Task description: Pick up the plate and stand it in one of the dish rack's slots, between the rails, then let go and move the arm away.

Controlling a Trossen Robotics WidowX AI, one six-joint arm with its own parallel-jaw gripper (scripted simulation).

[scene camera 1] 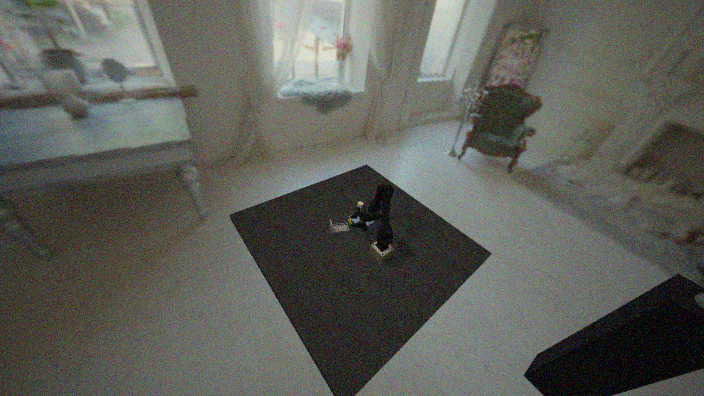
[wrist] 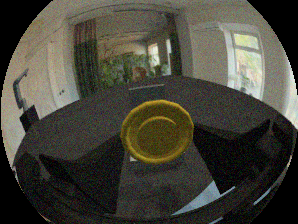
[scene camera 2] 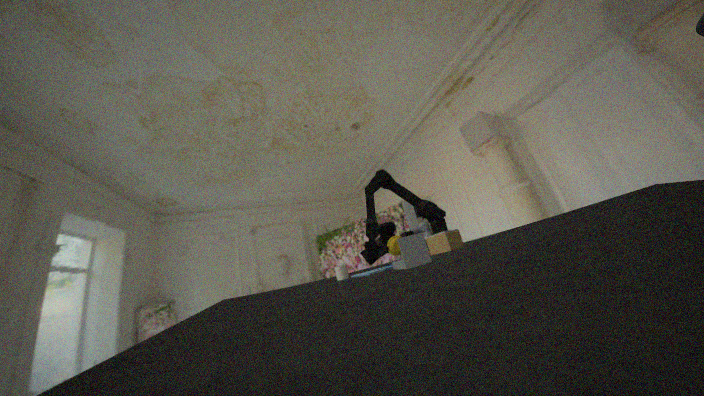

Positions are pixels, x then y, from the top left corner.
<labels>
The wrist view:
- my gripper: 157, 132
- yellow plate: 159, 131, held by my gripper
</labels>
